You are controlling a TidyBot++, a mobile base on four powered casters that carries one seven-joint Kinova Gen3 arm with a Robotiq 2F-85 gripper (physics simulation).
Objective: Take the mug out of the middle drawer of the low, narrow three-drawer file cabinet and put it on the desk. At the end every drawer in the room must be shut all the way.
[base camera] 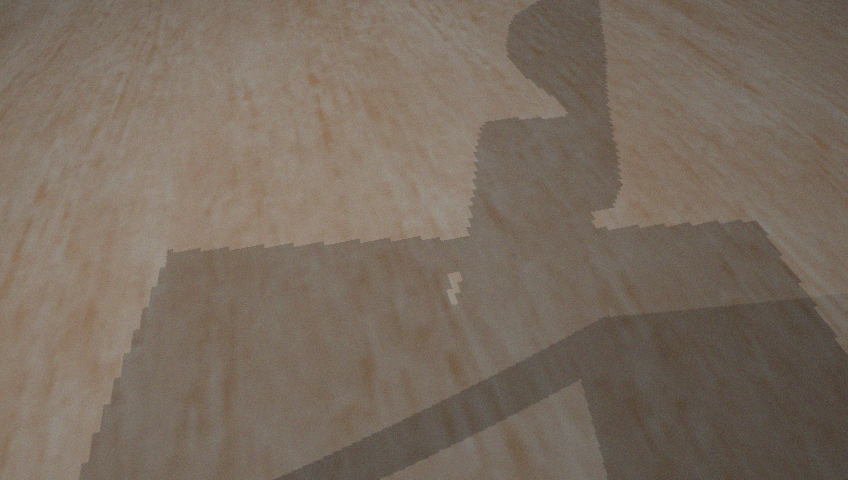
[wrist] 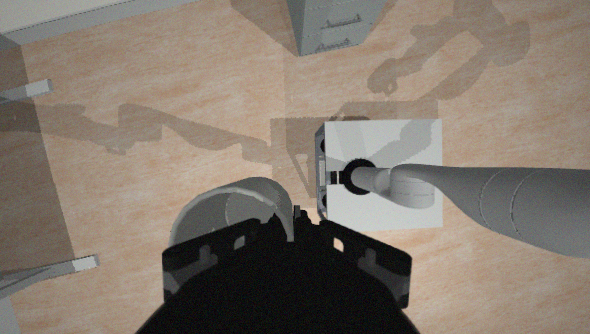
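Where they show: gripper, fingertip midpoint: (wrist: 290,213); arm's base at its link origin: (wrist: 361,177).
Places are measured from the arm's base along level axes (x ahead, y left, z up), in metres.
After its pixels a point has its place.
My gripper (wrist: 290,213) @[y -0.019, x 0.306, z 0.501 m] is shut on the wall of a grey mug (wrist: 202,217) @[y -0.032, x 0.378, z 0.541 m] and holds it high above the floor in the wrist view. The mug's open rim shows, and the black fingers hide its lower part. The low, narrow grey file cabinet (wrist: 311,30) @[y -0.784, x 0.169, z -0.171 m] stands at the top of the wrist view, partly cut off by the frame. Two of its handles show, and the drawer fronts in view look flush. The desk cannot be made out for certain. The mug, cabinet and gripper do not show in the base camera view.
My white base (wrist: 385,215) @[y 0.181, x -0.115, z -0.014 m] and grey arm (wrist: 545,205) @[y -0.023, x 0.057, z 0.531 m] are at the right of the wrist view. Two grey bars with pale ends (wrist: 39,88) (wrist: 86,262), possibly desk legs, show at the left. A wall with a grey skirting (wrist: 100,22) @[y -1.073, x 1.564, z -0.386 m] runs along the top left. Shadows cross the wooden floor (base camera: 297,148) @[y 0.120, x 0.596, z -0.397 m].
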